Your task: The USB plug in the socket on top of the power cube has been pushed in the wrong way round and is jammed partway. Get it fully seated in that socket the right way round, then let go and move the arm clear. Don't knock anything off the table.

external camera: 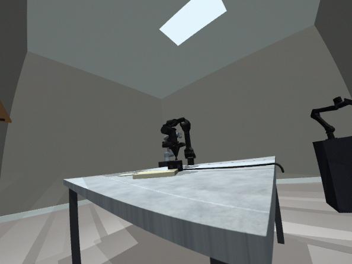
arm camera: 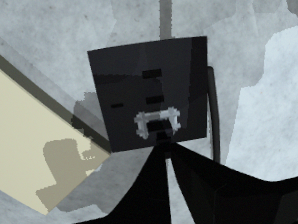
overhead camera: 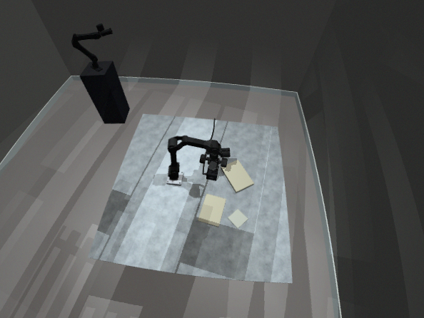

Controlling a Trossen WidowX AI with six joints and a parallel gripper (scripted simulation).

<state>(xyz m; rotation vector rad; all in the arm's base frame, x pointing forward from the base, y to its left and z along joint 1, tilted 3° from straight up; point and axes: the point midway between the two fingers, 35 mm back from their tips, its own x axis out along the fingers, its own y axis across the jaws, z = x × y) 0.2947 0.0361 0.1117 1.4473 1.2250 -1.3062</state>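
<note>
Right now my gripper tip is 2 cm above the USB plug. Round my gripper tip: thick tan pad (19 cm ahead, 9 cm below, 3 cm to the right).
</note>
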